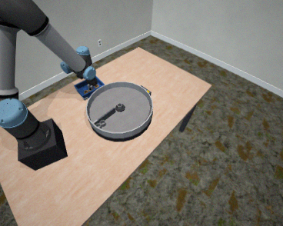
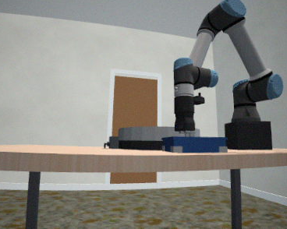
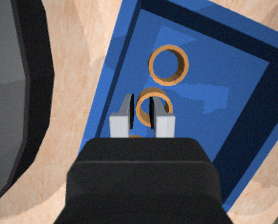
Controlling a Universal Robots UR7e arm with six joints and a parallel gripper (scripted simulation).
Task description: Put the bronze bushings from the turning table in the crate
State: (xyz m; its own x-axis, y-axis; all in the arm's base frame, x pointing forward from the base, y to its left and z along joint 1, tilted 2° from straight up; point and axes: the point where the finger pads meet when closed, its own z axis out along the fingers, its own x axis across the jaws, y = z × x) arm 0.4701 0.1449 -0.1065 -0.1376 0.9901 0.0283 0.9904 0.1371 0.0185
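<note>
The blue crate is 1 cm ahead of my hand and 3 cm to the left of it. Also, from my hand: grey turning table 2 cm behind, 31 cm to the right, 2 cm above.
</note>
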